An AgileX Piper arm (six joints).
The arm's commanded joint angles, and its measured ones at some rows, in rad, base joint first. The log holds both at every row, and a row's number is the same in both.
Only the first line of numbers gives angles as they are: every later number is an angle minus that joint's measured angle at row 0.
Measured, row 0: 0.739 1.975 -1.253 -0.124 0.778 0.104
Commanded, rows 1 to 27: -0.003 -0.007 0.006 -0.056 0.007 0.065; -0.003 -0.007 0.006 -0.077 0.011 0.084; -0.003 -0.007 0.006 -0.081 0.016 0.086; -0.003 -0.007 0.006 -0.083 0.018 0.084; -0.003 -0.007 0.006 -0.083 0.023 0.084; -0.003 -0.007 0.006 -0.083 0.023 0.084; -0.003 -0.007 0.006 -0.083 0.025 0.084; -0.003 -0.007 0.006 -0.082 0.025 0.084; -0.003 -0.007 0.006 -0.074 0.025 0.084; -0.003 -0.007 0.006 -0.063 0.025 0.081; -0.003 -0.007 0.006 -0.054 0.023 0.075; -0.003 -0.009 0.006 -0.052 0.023 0.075; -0.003 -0.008 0.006 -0.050 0.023 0.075; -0.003 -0.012 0.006 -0.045 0.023 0.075; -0.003 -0.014 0.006 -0.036 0.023 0.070; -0.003 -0.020 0.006 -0.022 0.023 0.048; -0.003 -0.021 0.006 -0.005 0.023 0.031; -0.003 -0.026 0.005 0.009 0.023 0.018; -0.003 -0.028 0.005 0.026 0.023 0.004; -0.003 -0.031 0.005 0.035 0.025 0.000; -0.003 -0.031 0.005 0.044 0.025 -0.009; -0.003 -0.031 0.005 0.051 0.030 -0.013; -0.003 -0.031 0.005 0.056 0.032 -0.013; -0.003 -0.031 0.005 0.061 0.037 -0.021; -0.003 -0.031 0.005 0.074 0.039 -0.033; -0.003 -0.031 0.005 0.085 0.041 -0.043; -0.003 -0.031 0.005 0.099 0.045 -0.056
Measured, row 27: 0.000 -0.016 0.002 0.057 0.023 -0.009
